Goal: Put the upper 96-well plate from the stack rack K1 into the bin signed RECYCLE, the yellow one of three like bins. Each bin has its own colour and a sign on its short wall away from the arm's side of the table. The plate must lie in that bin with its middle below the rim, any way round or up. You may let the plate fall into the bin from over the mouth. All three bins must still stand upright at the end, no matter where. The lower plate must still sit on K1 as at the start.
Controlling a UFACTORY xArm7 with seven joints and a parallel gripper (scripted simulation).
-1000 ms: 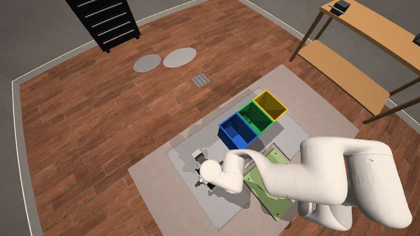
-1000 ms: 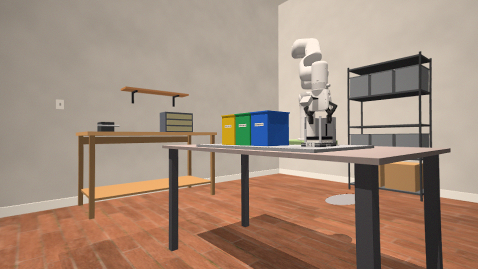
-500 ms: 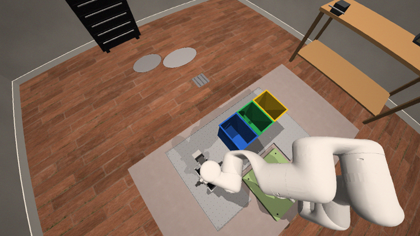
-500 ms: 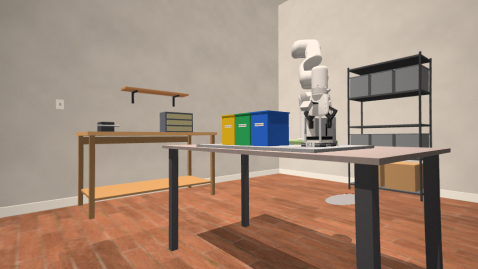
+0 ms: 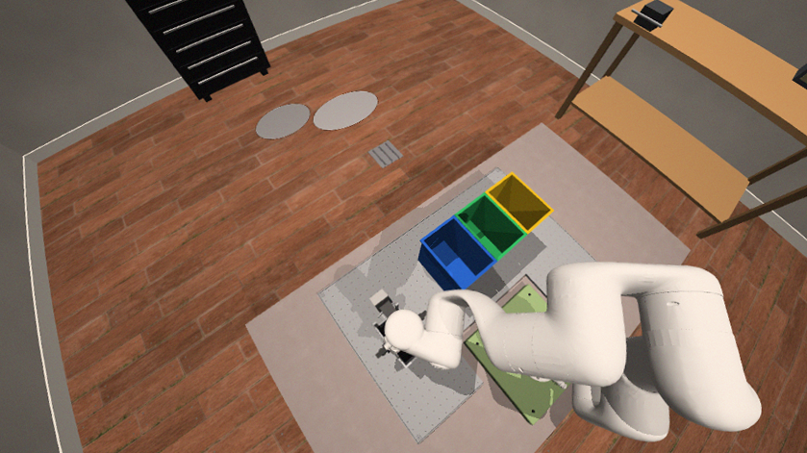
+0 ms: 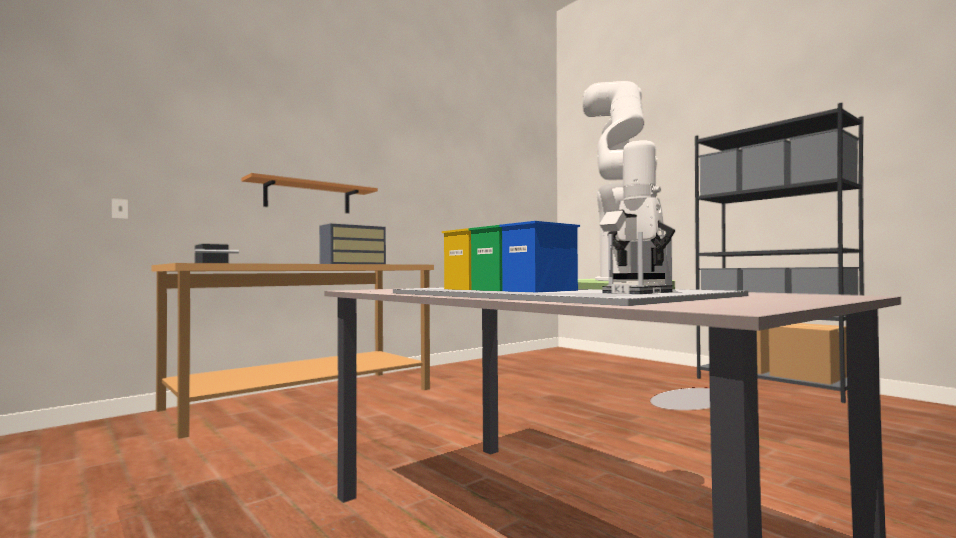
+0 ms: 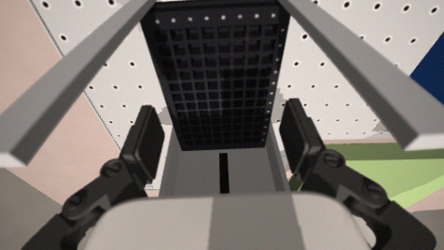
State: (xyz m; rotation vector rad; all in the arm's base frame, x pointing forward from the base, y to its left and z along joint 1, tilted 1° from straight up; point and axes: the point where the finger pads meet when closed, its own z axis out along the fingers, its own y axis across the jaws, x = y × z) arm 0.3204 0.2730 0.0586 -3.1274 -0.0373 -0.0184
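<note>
The black 96-well plate is 3 cm below my hand. Round my hand: green bin: 39 cm to the right, 6 cm ahead, 1 cm above; then white plate: 5 cm below; then blue bin: 26 cm to the right, 7 cm ahead, 1 cm above.
</note>
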